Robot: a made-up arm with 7 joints. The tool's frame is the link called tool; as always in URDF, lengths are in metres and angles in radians.
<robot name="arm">
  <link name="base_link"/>
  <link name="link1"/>
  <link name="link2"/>
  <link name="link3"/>
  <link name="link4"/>
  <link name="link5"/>
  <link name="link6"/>
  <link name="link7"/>
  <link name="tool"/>
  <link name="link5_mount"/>
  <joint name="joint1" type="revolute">
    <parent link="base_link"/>
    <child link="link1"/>
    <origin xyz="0 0 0" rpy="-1.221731 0 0"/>
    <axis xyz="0 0 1"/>
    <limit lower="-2.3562" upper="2.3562" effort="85" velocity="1.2"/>
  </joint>
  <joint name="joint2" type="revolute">
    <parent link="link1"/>
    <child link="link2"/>
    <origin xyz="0 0 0" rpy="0 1.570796 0"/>
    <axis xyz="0 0 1"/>
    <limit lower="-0.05" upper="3.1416" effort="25" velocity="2.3"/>
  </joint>
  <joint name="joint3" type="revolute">
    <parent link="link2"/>
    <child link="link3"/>
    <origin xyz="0 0 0" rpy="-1.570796 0 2.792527"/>
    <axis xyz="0 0 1"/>
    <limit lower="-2.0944" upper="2.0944" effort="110" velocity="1.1"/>
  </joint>
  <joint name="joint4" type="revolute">
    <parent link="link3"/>
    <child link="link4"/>
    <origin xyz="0 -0.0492 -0.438" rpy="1.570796 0 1.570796"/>
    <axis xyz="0 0 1"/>
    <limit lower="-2.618" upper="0.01" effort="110" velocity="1.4"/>
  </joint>
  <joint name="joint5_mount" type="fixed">
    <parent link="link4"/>
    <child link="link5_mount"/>
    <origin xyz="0.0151 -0.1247 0" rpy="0 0 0"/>
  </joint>
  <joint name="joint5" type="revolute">
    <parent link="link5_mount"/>
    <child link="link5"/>
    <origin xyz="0.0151 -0.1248 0" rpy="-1.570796 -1.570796 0"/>
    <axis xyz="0 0 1"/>
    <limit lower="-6.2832" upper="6.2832" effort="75" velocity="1.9"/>
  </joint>
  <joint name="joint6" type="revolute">
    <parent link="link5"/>
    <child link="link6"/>
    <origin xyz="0 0 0" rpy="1.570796 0 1.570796"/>
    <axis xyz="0 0 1"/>
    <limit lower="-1.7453" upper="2.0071" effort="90" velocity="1.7"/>
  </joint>
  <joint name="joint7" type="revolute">
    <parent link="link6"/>
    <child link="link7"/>
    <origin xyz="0 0 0" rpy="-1.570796 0 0"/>
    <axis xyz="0 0 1"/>
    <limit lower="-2.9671" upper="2.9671" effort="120" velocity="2.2"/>
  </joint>
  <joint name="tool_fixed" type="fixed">
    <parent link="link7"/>
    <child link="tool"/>
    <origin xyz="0 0 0" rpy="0 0 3.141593"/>
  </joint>
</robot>
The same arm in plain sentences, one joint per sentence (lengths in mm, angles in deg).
The arm has seven revolute joints in a row. What follows holds with every joint at zero, and every direction is one of the base frame's.
Joint 1 is mounted at the same point as the base frame's origin and rotates about the direction (0, 0.9397, 0.342), from -135.00 to 135.00 deg.
Joint 2 is mounted at the same point as joint 1 and rotates about +x, from -2.86 to 180.00 deg.
Joint 3 is mounted at the same point as joint 2 and rotates about +z, from -120.00 to 120.00 deg.
Joint 4 is mounted 49.2 mm along +x and 438.0 mm along -z from joint 3 and rotates about +y, from -150.00 to 0.57 deg.
Joint 5 is mounted 30.2 mm along -x and 249.5 mm along -z from joint 4 and rotates about +z, from -360.00 to 360.00 deg.
Joint 6 is mounted at the same point as joint 5 and rotates about +y, from -100.00 to 115.00 deg.
Joint 7 is mounted at the same point as joint 6 and rotates about +z, from -170.00 to 170.00 deg.
The tool frame, which is the frame that the pose is given for, is mounted at the same point as joint 7; its axes are the base frame's turned by roll 0.00, pitch 0.00 and yaw 0.00 deg (as in URDF: about the fixed x, then y, then z).

